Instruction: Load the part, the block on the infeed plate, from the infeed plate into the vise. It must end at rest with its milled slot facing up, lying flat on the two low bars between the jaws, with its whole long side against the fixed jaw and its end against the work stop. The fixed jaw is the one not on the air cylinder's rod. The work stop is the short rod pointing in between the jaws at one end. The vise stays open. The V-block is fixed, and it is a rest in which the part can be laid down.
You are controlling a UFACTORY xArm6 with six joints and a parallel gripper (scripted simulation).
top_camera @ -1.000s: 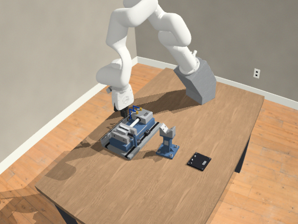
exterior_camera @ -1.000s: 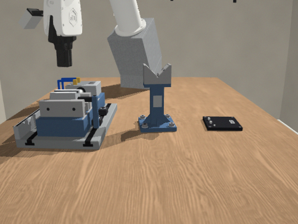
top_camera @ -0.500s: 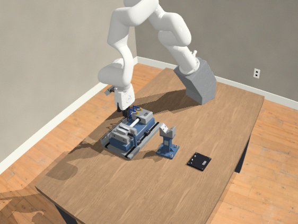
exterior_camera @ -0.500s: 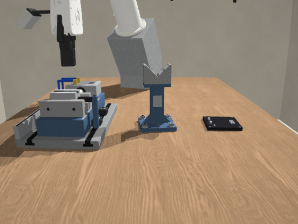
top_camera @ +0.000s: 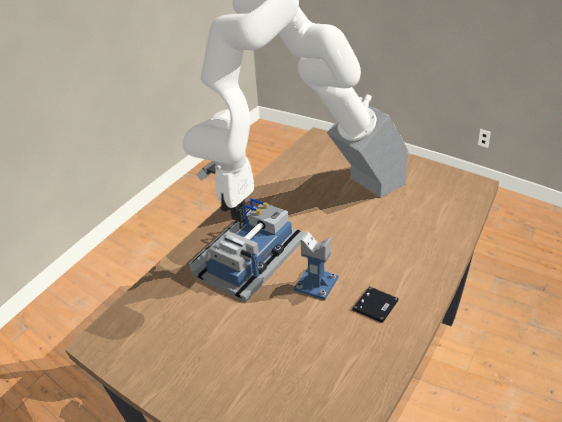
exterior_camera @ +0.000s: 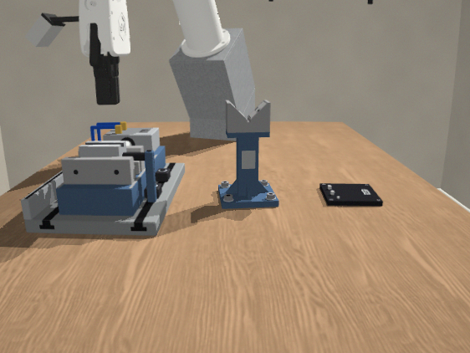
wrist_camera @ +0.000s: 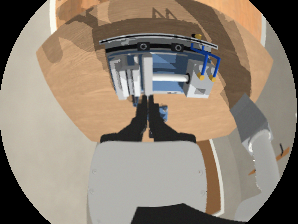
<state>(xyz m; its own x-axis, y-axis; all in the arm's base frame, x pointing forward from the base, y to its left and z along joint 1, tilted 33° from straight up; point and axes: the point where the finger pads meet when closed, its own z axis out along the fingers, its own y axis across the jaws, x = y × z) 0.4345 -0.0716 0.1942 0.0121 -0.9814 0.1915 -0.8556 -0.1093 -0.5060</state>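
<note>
The part lies 40 mm ahead of my hand and 80 mm below it. From my hand the other things lie so: black stop rod: 30 mm ahead, 50 mm to the left, 90 mm below; then cylinder rod: 50 mm behind, 110 mm below; then moving jaw: 110 mm below.
</note>
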